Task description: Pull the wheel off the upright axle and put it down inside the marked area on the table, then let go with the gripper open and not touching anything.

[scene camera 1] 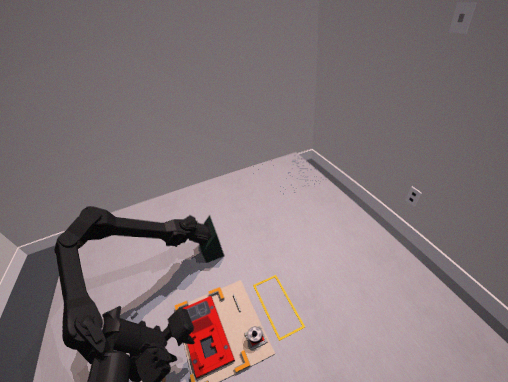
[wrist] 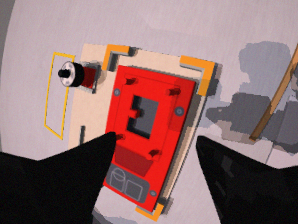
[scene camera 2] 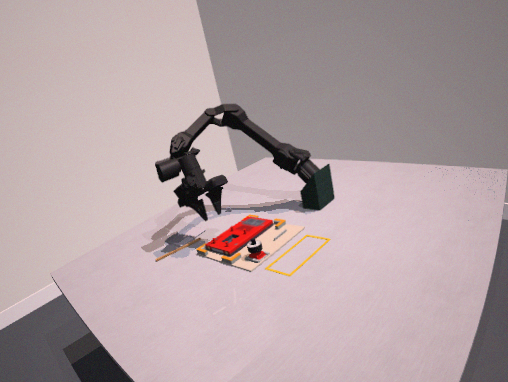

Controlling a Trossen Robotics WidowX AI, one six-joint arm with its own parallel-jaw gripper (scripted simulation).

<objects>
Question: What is my gripper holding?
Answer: Nothing.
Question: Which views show my gripper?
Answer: Scene camera 1, the wrist view and scene camera 2: all of them.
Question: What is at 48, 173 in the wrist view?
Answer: My gripper.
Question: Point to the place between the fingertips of my gripper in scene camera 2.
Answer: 213, 217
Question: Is my gripper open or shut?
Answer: Open.
</objects>
